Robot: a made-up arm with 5 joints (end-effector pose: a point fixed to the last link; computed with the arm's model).
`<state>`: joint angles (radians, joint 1 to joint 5).
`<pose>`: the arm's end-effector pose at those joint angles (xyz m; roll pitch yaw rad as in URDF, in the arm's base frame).
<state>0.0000 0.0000 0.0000 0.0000 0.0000</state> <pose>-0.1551 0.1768 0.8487 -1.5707 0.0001 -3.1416</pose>
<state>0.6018 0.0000 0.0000 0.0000 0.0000</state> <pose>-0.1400 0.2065 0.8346 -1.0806 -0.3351 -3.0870</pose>
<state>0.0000 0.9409 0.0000 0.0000 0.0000</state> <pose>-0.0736 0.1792 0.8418 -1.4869 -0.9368 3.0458</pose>
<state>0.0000 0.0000 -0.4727 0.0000 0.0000</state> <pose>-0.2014 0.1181 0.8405 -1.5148 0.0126 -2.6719</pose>
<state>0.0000 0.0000 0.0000 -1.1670 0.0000</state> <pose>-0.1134 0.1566 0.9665 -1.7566 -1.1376 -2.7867</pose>
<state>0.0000 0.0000 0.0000 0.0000 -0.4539</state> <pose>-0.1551 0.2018 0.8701 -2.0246 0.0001 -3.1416</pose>
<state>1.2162 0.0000 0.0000 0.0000 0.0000</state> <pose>-0.1357 0.2266 0.8038 -0.5012 -0.6581 3.0526</pose>
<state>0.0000 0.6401 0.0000 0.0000 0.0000</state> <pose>-0.0985 0.1789 0.8524 -1.5320 -0.6381 3.0940</pose>
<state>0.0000 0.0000 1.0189 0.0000 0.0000</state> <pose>-0.0015 0.2003 0.8670 -1.6393 -0.0977 2.1325</pose>
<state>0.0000 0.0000 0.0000 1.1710 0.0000</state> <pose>-0.0613 0.1951 0.7653 -1.8948 1.1249 2.6994</pose>
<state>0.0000 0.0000 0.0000 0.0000 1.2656</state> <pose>-0.1551 0.0913 0.8620 -0.3051 0.0001 -3.1416</pose>
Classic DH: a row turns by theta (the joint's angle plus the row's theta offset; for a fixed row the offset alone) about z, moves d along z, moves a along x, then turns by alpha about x. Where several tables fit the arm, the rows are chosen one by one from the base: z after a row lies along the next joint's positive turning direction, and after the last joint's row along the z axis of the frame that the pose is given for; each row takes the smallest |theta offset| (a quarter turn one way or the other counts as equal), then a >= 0, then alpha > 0; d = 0 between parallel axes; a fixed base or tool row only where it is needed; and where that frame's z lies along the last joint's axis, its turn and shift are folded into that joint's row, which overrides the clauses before.
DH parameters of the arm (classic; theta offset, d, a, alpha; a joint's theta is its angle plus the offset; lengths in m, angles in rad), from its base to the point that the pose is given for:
base (fixed): 1.0033 0.7344 0.0588 -1.3443
joint 1: -1.3575 0.1814 -0.0088 -1.001
joint 2: 1.1528 -0.0928 0.069 -1.4687
joint 3: 0.0282 -0.0736 0.0168 -1.4416
joint 4: 1.464 -0.1018 0.0418 -1.6029
joint 5: 0.1806 0.1121 -0.0649 1.5708
tool (fixed): 1.5708 -0.0337 0 0

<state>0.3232 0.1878 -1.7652 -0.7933 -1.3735</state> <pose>-0.1395 0.0582 1.0264 2.8053 -0.9554 -0.7647</pose>
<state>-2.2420 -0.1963 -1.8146 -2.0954 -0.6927</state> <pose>-0.2579 0.2236 0.6306 -1.8509 0.0076 -2.9866</pose>
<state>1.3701 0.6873 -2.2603 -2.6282 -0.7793</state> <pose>-0.0232 0.2681 0.9188 2.7248 0.2038 1.9230</pose>
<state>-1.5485 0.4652 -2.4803 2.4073 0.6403</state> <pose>-0.1699 0.1302 0.6703 1.2799 -0.0119 1.8670</pose>
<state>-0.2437 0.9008 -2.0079 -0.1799 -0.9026</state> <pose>-0.0851 -0.1208 0.8589 -2.9130 0.2155 -1.1369</pose>
